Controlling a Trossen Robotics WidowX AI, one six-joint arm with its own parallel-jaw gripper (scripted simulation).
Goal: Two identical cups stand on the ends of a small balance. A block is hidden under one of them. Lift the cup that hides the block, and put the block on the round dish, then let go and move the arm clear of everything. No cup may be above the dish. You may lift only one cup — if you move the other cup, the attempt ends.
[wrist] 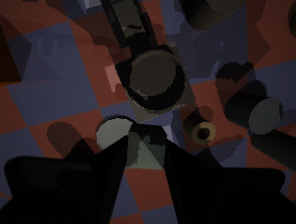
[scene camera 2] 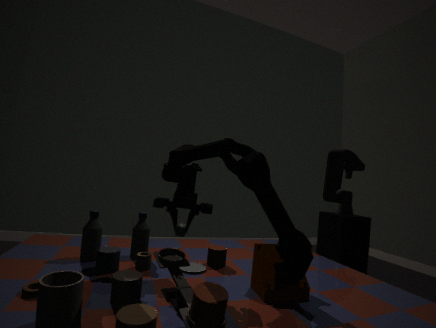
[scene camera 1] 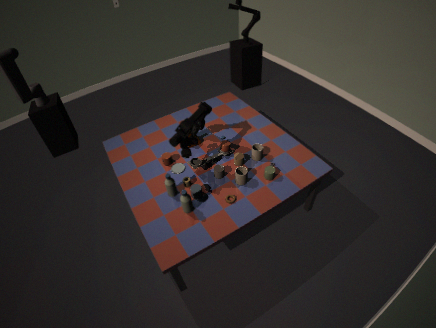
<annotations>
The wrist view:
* my gripper
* pale block: held by my gripper
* round pale dish
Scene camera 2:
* my gripper
</annotations>
